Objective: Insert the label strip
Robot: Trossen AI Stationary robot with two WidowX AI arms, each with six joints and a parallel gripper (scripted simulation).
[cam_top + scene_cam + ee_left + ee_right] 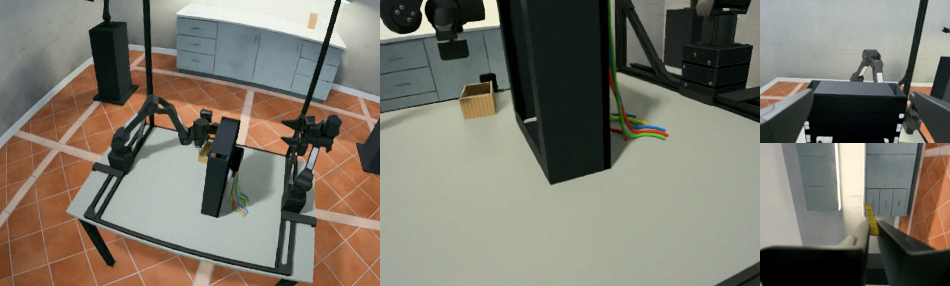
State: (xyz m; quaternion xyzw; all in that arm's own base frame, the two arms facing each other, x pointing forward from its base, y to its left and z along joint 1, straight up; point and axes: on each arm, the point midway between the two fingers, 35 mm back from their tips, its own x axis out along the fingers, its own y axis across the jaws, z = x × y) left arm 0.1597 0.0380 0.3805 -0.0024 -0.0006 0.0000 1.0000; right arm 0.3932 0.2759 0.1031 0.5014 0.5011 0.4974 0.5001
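The yellow label strip is 50 mm behind my right hand. The rest, counted from my right hand: small box (40 mm ahead, 30 mm to the left, 210 mm below).
My left hand is 360 mm past the yellow label strip, 370 mm to the left of it and 280 mm above it. The rest, counted from my left hand: small box 270 mm behind, 340 mm to the right, 480 mm below.
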